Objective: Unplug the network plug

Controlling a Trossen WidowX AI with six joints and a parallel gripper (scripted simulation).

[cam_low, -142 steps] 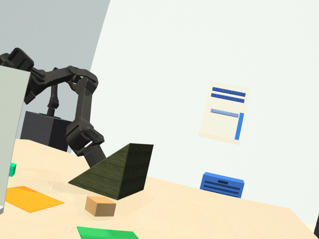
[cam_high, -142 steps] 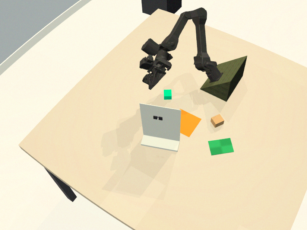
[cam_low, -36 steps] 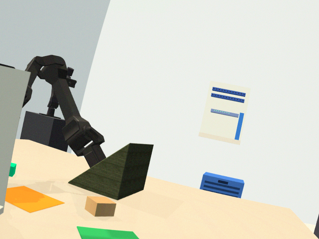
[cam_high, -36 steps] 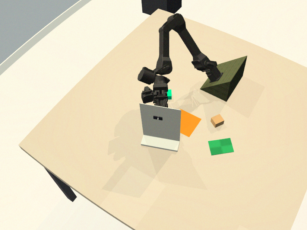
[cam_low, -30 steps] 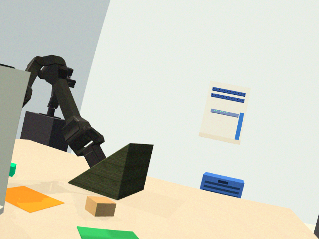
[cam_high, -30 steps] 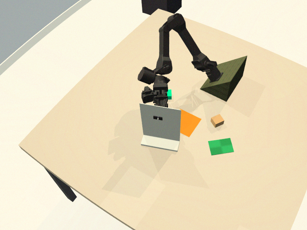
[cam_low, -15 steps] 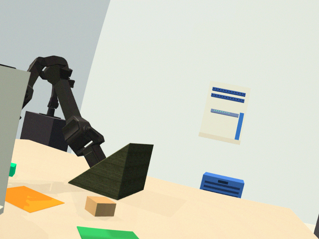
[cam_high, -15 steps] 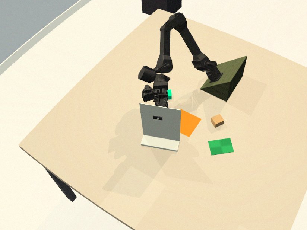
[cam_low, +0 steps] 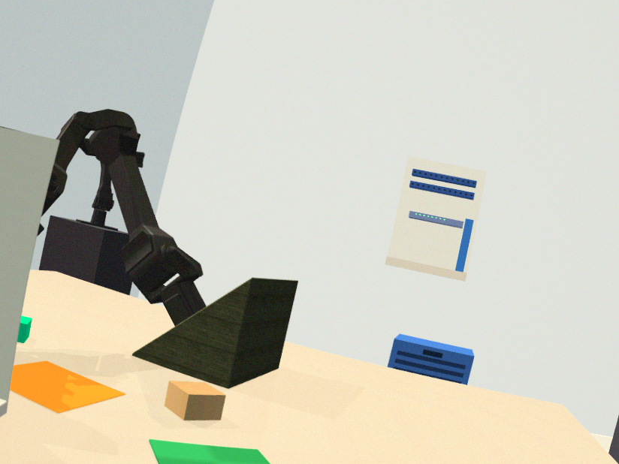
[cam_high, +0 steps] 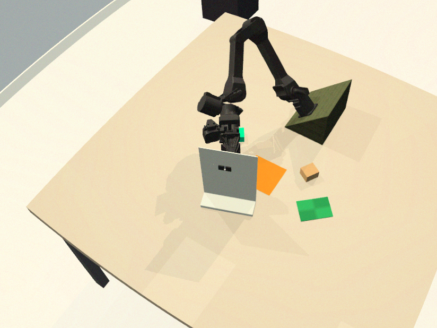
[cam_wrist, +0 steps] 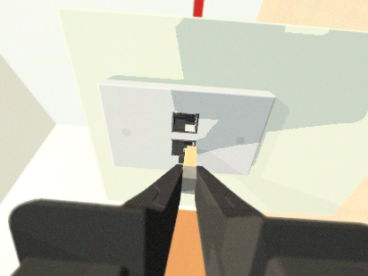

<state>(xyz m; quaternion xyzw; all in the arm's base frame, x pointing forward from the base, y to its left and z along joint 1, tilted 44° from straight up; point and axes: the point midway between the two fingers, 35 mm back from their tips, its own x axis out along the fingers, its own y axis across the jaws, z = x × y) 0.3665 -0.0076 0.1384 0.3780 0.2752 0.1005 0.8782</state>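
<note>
Now: the orange marked square 16 cm below my gripper tip, 10 cm behind it and 6 cm to the left of it. From my gripper tip the other things lie so: green block 20 cm behind, 15 cm below, 10 cm to the right; upright panel 5 cm below, 4 cm ahead, 1 cm to the left; network plug right at my gripper tip.
</note>
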